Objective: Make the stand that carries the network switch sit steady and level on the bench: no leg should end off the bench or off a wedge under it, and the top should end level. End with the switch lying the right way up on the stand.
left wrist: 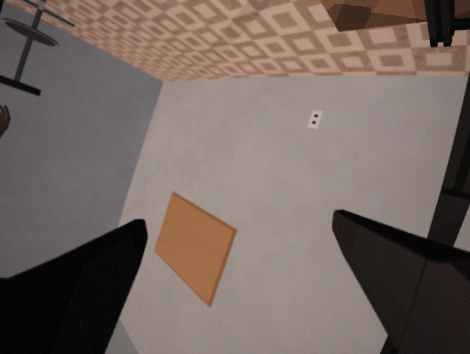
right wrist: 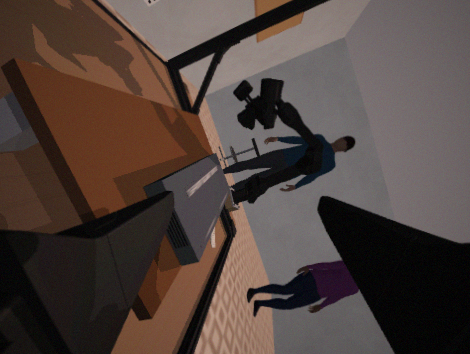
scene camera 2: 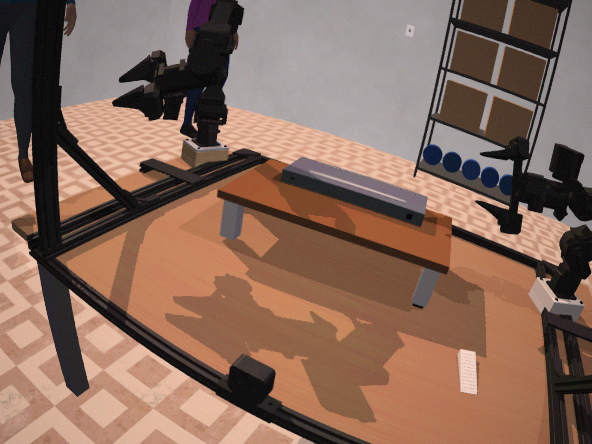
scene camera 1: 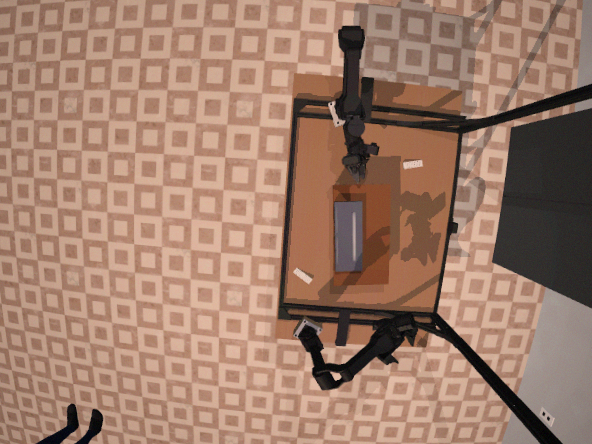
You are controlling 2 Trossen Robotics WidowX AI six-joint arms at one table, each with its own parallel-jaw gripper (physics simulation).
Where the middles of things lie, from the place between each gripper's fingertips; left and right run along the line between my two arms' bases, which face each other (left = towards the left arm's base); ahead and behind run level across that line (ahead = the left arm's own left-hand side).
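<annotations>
Counted from my left hand, the brown stand [scene camera 2: 261, 189] is 230 mm ahead, 420 mm to the right and 200 mm below; the grey network switch [scene camera 2: 329, 180] is 290 mm ahead, 420 mm to the right and 140 mm below.
Counted from my right hand, the grey network switch is 230 mm to the left, 10 mm behind and 110 mm below; the brown stand is 220 mm to the left, 70 mm behind and 180 mm below.
</annotations>
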